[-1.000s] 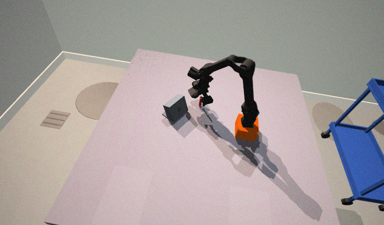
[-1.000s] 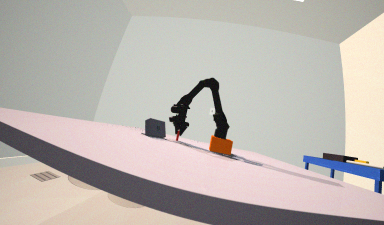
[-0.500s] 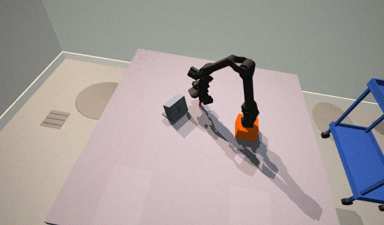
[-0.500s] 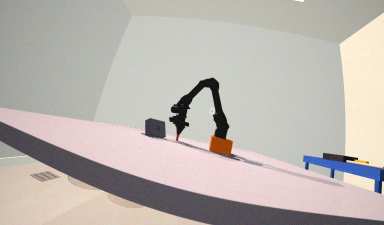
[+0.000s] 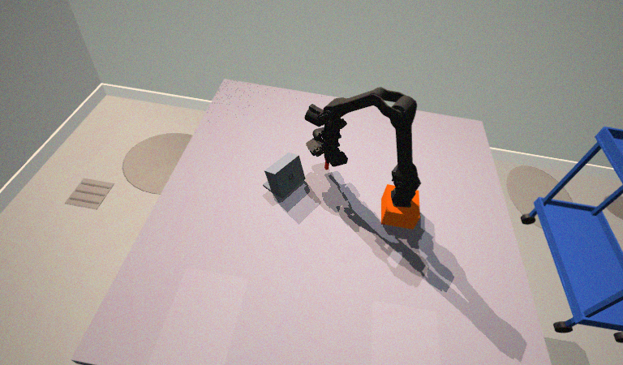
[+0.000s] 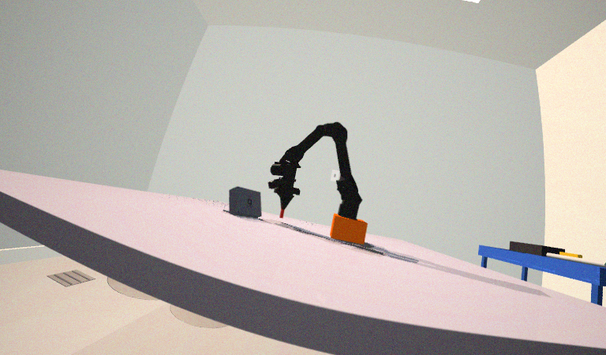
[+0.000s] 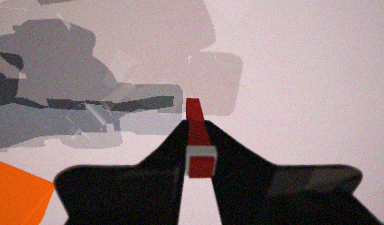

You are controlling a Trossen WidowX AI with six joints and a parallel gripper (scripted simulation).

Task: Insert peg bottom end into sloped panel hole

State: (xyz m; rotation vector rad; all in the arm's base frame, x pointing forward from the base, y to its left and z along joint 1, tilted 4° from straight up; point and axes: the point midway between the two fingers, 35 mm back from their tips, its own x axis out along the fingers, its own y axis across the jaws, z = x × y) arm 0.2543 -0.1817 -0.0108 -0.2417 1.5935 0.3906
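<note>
The sloped panel lies 160 mm ahead of my gripper tip, 80 mm to the left of it and 10 mm below it. From my gripper tip the other things lie so: red square peg: 20 mm above.
</note>
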